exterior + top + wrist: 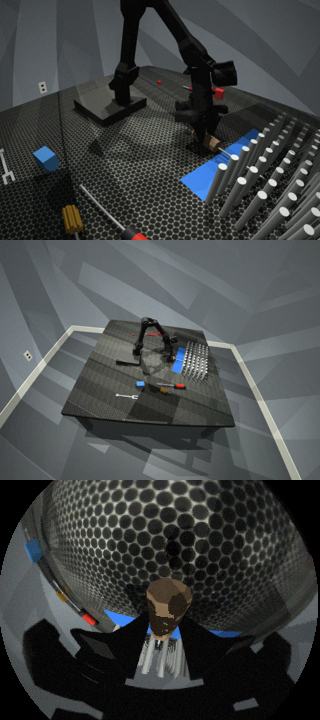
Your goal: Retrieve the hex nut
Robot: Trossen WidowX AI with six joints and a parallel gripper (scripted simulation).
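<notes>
The blue taped strip lies 100 mm ahead of my gripper tip, 30 mm to the left of it and 10 mm below it. From my gripper tip the other things lie so: yellow-handled tool 10 mm ahead, 400 mm to the right; hex nut 210 mm ahead, 20 mm to the right, 10 mm below; blue cube 200 mm behind, 410 mm to the right, 10 mm above.
</notes>
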